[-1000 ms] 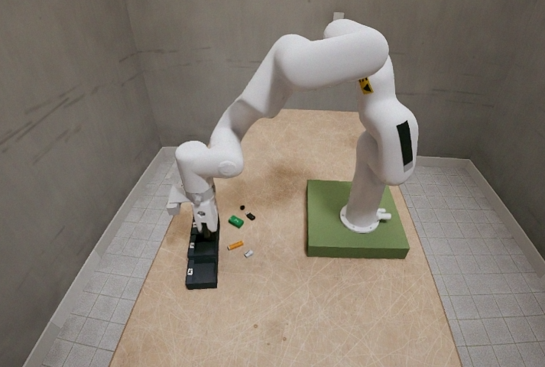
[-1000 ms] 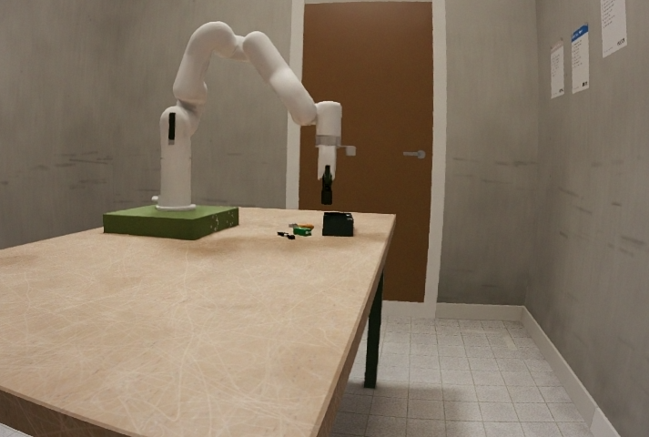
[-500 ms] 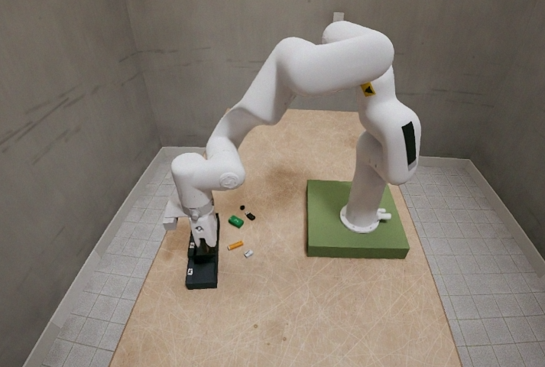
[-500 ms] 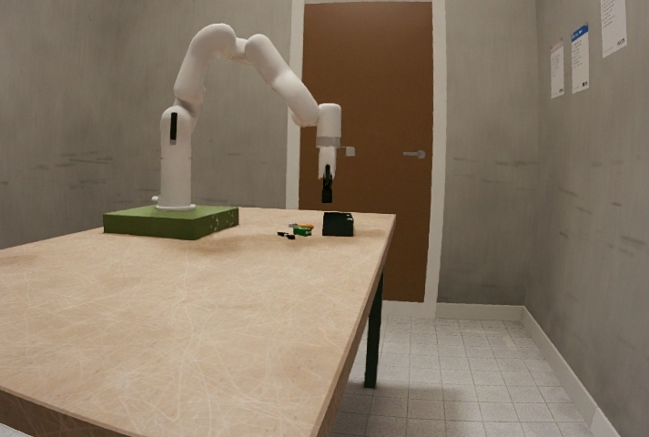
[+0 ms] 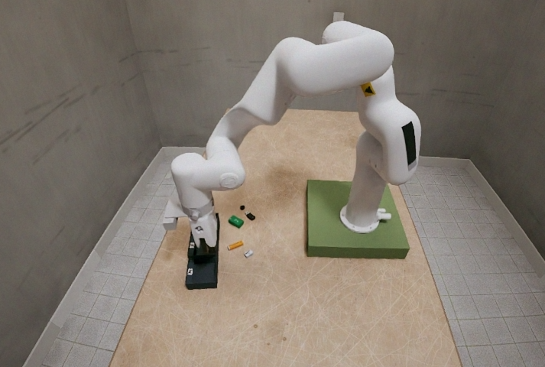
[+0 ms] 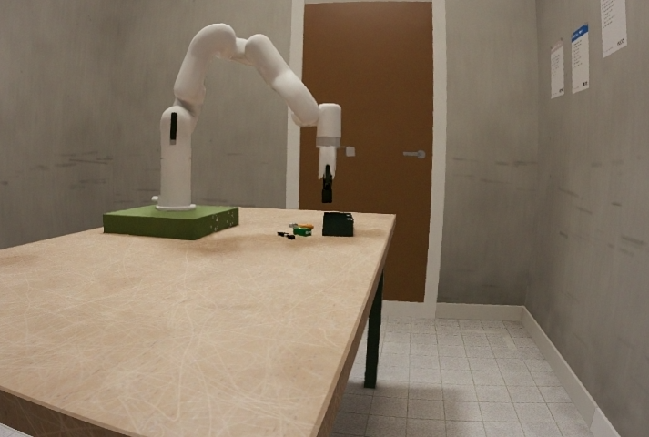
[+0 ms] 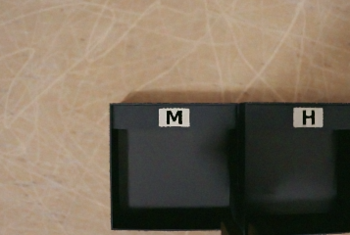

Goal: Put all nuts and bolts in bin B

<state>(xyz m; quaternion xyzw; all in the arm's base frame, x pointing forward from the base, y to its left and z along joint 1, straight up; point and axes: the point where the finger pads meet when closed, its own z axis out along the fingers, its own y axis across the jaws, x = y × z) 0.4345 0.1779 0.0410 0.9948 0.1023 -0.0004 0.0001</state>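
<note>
Right now the small black nut is 25 cm to the right of my hand, 9 cm below it and 4 cm behind it. Also, from my hand: bin: 7 cm below, 4 cm to the right, 4 cm ahead; then small piece: 9 cm below, 9 cm behind, 5 cm to the right; then orange cylinder: 9 cm below, 8 cm to the right, 5 cm behind.
</note>
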